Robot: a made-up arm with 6 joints.
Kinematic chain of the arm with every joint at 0, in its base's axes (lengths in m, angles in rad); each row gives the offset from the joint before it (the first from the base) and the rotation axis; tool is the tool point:
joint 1: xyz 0 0 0.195 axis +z
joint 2: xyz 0 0 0 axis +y
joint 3: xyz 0 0 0.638 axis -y
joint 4: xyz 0 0 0 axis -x
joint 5: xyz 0.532 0 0 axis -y
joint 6: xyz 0 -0.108 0 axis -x
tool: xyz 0 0 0
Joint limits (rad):
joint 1: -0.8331..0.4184
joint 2: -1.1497..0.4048
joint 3: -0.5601..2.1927
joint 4: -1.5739..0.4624
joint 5: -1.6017..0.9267
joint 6: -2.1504..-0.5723
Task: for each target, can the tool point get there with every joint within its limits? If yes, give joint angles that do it. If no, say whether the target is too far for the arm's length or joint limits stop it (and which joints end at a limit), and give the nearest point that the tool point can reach.
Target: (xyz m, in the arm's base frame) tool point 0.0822 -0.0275 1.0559
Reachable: yes | joints 0.2730 -0.5912 0.2474 -1.1038 -0.3464 -1.3910
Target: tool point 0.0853 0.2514 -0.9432
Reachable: no: joint limits stop it (at a limit: joint 1, joint 2, joint 3, joint 4) | nearest point 0.4252 0.1894 0.2826 | short by 1.274 m
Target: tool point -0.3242 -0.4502 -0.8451
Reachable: no: joint limits stop it (at a limit: joint 1, joint 2, joint 3) | nearest point 0.2828 -0.3856 0.2896 | short by 1.289 m
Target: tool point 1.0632 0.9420 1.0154
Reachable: no: too far | nearest point 0.7147 0.3182 0.8941 | short by 0.725 m
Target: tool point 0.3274 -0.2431 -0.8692
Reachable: no: joint limits stop it (at a limit: joint 2, joint 3) | nearest point 0.3737 -0.2775 0.2826 | short by 1.153 m
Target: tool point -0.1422 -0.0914 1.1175
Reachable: yes | joints -0.0832 -0.7290 0.2030 0.3082 -0.3889 -0.8735
